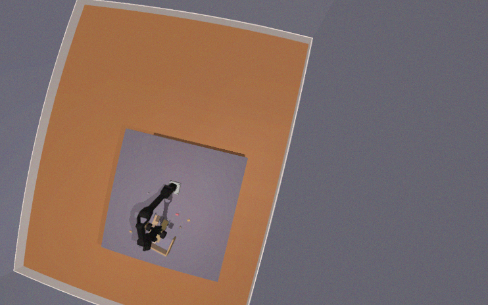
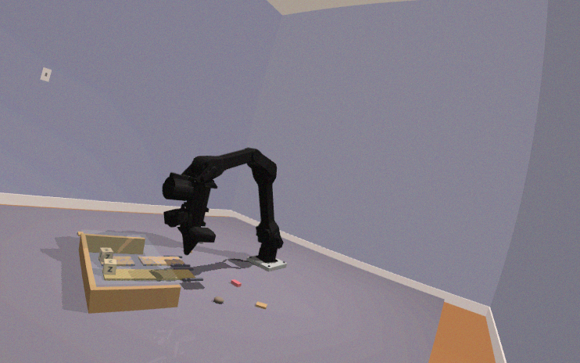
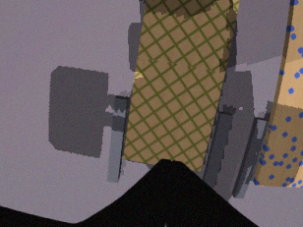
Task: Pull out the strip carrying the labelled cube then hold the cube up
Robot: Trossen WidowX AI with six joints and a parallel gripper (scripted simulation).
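The lattice strip is 90 mm ahead of my gripper tip, 60 mm below it and 10 mm to the right of it. From my gripper tip the other things lie so: brown lump (160 mm to the left, 60 mm below, 30 mm behind); pink piece (140 mm behind, 80 mm to the left, 60 mm below).
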